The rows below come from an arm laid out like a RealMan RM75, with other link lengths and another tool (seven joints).
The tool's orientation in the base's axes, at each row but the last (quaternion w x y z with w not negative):
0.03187 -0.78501 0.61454 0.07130
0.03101 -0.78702 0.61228 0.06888
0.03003 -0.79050 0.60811 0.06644
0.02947 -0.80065 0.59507 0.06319
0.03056 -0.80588 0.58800 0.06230
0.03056 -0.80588 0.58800 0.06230
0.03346 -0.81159 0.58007 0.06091
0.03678 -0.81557 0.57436 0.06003
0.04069 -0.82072 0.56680 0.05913
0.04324 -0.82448 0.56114 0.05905
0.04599 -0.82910 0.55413 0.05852
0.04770 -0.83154 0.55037 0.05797
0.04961 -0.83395 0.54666 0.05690
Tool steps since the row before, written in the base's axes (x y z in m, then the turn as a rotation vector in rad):
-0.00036 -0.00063 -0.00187 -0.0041 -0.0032 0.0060
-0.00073 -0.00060 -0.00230 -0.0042 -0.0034 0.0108
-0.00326 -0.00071 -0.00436 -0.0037 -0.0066 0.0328
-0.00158 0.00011 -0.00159 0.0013 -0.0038 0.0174
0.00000 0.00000 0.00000 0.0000 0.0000 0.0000
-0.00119 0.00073 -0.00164 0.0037 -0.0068 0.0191
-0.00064 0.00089 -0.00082 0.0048 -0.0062 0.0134
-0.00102 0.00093 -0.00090 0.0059 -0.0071 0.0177
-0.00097 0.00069 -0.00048 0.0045 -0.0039 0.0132
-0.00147 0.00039 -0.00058 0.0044 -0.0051 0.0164
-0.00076 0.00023 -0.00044 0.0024 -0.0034 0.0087
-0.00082 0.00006 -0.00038 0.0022 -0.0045 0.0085
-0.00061 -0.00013 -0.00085 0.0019 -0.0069 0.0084
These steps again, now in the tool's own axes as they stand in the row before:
0.00080 0.00043 0.00179 0.0012 0.0050 -0.0061
0.00074 0.00077 0.00225 0.0007 0.0053 -0.0108
0.00048 0.00319 0.00445 0.0007 0.0064 -0.0330
-0.00034 0.00143 0.00169 0.0016 0.0003 -0.0178
0.00000 0.00000 0.00000 0.0000 0.0000 0.0000
-0.00082 0.00087 0.00179 0.0049 -0.0010 -0.0200
-0.00093 0.00030 0.00096 0.0055 -0.0023 -0.0143
-0.00108 0.00064 0.00107 0.0061 -0.0030 -0.0188
-0.00091 0.00066 0.00062 0.0033 -0.0028 -0.0138
-0.00081 0.00123 0.00070 0.0039 -0.0023 -0.0171
-0.00043 0.00062 0.00050 0.0027 -0.0010 -0.0092
-0.00032 0.00074 0.00042 0.0037 -0.0004 -0.0091
0.00000 0.00063 0.00085 0.0058 0.0008 -0.0094

